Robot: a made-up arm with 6 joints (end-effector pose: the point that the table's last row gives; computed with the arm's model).
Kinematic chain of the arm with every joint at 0, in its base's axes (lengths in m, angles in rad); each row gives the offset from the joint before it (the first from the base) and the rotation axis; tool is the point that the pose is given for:
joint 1: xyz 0 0 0.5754 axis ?
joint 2: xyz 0.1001 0 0 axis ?
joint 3: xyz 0 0 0.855 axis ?
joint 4: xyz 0 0 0.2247 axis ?
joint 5: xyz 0.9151 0 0 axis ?
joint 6: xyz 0.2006 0 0 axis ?
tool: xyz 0 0 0
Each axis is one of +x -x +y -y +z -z.
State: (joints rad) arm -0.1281 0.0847 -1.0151 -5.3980 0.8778 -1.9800
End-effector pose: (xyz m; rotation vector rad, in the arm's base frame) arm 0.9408 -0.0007 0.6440 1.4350 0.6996 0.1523
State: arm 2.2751 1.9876 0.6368 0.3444 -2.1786 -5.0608
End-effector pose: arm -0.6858 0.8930 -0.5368 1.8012 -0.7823 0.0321
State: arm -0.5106 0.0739 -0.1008 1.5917 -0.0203 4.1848
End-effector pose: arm 1.1330 -0.6393 1.4555 0.5362 0.0333 -0.5624
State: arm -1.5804 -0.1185 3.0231 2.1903 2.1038 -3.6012
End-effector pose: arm 0.1485 0.8128 1.3000 -0.8875 -0.2459 -0.7921
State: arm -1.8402 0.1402 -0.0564 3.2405 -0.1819 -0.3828
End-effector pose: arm -0.3589 -1.3133 1.4605 -1.7974 2.3231 -0.3199
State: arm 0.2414 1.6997 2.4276 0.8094 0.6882 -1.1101
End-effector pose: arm 1.4722 0.4574 1.4108 0.2066 -1.0991 0.8772
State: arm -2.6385 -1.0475 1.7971 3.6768 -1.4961 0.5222
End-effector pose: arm 1.4912 0.7042 0.8955 -1.1007 1.0395 0.2734
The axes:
joint 1: +z
joint 2: +y
joint 3: -y
joint 4: -x
joint 5: -y
joint 6: -x

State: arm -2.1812 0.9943 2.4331 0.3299 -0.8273 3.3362
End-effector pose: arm -0.5384 -0.6863 2.0944 0.7150 -2.3773 -0.0332
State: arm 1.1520 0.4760 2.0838 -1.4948 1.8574 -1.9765
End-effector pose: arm 0.2651 0.1239 2.1843 -1.0262 0.5194 -0.2667
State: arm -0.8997 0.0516 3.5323 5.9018 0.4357 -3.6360
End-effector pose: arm -0.5156 0.5986 0.7784 -0.3715 1.3008 1.7820
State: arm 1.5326 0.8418 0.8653 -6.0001 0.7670 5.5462
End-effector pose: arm 0.0294 1.7888 1.5281 0.9173 -0.2391 1.8157
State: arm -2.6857 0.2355 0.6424 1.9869 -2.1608 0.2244
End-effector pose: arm -0.8949 -0.2690 1.9930 -0.9770 -0.8649 1.0904
